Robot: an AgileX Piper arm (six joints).
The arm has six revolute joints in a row. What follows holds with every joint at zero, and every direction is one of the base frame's. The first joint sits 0.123 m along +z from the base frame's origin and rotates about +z. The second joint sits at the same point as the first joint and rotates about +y. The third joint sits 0.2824 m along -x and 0.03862 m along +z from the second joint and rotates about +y. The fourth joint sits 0.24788 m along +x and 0.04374 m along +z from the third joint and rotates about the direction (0.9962, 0, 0.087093). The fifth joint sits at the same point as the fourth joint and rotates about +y. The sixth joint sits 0.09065 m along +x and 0.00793 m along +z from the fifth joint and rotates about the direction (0.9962, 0, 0.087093). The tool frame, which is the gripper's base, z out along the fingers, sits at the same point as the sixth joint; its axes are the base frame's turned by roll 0, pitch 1.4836 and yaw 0 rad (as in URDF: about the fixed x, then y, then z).
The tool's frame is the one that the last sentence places.
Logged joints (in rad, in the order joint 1, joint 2, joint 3, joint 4, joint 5, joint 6), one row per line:
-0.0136 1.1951 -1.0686 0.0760 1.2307 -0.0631
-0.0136 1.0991 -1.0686 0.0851 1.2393 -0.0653
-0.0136 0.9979 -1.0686 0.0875 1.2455 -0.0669
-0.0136 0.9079 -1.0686 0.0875 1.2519 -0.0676
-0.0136 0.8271 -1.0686 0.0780 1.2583 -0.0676
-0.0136 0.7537 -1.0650 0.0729 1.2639 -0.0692
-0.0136 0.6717 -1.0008 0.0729 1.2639 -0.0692
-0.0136 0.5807 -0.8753 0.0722 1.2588 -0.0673
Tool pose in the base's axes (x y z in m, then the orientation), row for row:
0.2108 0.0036 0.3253 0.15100 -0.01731 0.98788 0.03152
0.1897 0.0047 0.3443 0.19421 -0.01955 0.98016 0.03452
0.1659 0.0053 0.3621 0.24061 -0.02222 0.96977 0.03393
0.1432 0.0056 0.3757 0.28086 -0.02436 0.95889 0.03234
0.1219 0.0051 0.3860 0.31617 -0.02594 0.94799 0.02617
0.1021 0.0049 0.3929 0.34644 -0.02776 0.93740 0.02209
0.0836 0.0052 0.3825 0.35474 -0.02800 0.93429 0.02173
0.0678 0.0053 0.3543 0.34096 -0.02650 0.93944 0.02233
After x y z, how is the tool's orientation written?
As a quaternion, w x y z.
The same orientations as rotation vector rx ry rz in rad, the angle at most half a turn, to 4 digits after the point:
-0.0497 2.8366 0.0905
-0.0548 2.7484 0.0968
-0.0608 2.6533 0.0928
-0.0653 2.5699 0.0867
-0.0683 2.4963 0.0689
-0.0720 2.4323 0.0573
-0.0724 2.4146 0.0562
-0.0689 2.4441 0.0581

